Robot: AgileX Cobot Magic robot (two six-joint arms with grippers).
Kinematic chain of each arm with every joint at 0, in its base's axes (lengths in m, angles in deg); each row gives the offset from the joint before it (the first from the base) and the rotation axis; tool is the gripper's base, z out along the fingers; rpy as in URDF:
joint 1: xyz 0 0 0.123 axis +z
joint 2: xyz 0 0 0 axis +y
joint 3: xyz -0.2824 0 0.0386 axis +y
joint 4: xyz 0.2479 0 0.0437 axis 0.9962 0 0.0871
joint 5: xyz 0 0 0 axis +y
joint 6: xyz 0.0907 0 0.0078 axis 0.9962 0 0.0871
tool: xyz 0 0 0 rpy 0 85 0
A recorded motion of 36 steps. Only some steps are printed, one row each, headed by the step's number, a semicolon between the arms.
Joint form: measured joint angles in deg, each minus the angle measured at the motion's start. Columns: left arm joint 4, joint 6, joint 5, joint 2, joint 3, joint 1; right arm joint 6, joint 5, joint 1, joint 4, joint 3, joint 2.
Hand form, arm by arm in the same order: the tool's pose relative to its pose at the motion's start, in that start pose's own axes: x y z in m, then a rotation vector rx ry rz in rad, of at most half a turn. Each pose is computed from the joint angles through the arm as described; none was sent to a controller.
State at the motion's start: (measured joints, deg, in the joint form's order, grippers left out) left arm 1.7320 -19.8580 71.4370 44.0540 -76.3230 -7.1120; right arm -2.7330 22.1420 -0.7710 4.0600 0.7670 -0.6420
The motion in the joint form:
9: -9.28 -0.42 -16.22 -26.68 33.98 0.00; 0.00 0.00 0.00 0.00 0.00 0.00
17: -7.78 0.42 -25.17 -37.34 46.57 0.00; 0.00 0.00 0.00 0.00 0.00 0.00
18: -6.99 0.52 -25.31 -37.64 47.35 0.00; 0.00 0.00 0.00 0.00 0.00 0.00
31: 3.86 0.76 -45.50 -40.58 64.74 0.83; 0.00 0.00 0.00 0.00 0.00 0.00
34: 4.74 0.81 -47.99 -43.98 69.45 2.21; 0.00 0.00 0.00 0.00 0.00 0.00
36: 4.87 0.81 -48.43 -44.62 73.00 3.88; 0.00 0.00 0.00 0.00 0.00 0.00
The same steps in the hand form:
9: 0.1234 0.0295 0.0187 0.1863 -0.0971 -0.0857; 0.0000 0.0000 0.0000 0.0000 0.0000 0.0000
17: 0.1639 0.0461 0.0376 0.1998 -0.2233 -0.0682; 0.0000 0.0000 0.0000 0.0000 0.0000 0.0000
18: 0.1662 0.0479 0.0403 0.1868 -0.2219 -0.0587; 0.0000 0.0000 0.0000 0.0000 0.0000 0.0000
31: 0.1983 0.0686 0.0977 0.0813 -0.3659 0.0713; 0.0000 0.0000 0.0000 0.0000 0.0000 0.0000
34: 0.2143 0.0753 0.1084 0.0604 -0.3933 0.0772; 0.0000 0.0000 0.0000 0.0000 0.0000 0.0000
36: 0.2280 0.0813 0.1209 0.0223 -0.3588 0.0687; 0.0000 0.0000 0.0000 0.0000 0.0000 0.0000

